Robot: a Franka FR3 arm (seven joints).
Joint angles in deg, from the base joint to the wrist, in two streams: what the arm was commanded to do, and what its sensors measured. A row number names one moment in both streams.
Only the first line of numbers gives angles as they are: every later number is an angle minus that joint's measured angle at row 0.
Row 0, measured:
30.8 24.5 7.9 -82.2 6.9 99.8 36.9
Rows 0 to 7, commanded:
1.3 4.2 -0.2 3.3 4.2 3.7 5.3
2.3 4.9 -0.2 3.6 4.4 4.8 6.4
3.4 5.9 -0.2 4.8 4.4 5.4 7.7
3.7 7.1 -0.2 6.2 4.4 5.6 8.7
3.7 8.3 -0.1 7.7 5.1 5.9 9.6
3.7 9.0 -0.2 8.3 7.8 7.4 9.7
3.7 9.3 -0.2 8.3 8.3 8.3 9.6
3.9 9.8 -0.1 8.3 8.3 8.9 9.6
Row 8, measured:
3.9 7.2 0.0 5.2 5.8 7.5 8.6
